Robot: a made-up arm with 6 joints.
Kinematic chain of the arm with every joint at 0, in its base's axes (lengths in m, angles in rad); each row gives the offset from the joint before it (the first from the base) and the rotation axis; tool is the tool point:
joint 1: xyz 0 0 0.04 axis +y
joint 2: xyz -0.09 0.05 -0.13 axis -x
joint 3: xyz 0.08 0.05 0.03 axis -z
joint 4: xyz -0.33 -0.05 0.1 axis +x
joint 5: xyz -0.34 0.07 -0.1 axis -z
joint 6: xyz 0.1 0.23 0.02 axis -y
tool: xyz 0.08 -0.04 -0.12
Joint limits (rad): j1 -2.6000..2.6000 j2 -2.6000..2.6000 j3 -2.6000..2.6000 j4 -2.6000..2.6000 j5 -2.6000..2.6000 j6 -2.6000..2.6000
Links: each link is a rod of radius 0.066 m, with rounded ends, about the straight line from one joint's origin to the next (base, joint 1, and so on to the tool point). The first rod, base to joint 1, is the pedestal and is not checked.
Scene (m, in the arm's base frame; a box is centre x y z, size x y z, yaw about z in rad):
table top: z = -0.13
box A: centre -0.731 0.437 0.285 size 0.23 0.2 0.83 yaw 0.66
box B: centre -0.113 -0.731 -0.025 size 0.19 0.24 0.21 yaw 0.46
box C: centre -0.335 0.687 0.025 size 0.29 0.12 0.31 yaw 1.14
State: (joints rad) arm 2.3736 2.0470 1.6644 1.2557 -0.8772 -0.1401
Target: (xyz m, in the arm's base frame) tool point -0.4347 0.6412 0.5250
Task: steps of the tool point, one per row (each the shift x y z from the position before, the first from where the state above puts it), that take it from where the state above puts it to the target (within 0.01 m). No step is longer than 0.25 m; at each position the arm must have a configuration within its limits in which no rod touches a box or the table.
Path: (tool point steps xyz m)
1: 0.0865 -0.0210 0.1691
2: 0.1354 -0.0040 0.1606
3: 0.1829 0.0152 0.1317
4: 0.2210 0.0340 0.0835
5: 0.2417 0.0490 0.0200
6: -0.1414 0.0857 -0.0178
7: -0.1222 0.1038 -0.0575
8: -0.0923 0.1082 -0.0934
9: -0.0565 0.0990 -0.1201
10: -0.0205 0.0793 -0.1331
11: 0.0100 0.0543 -0.1320

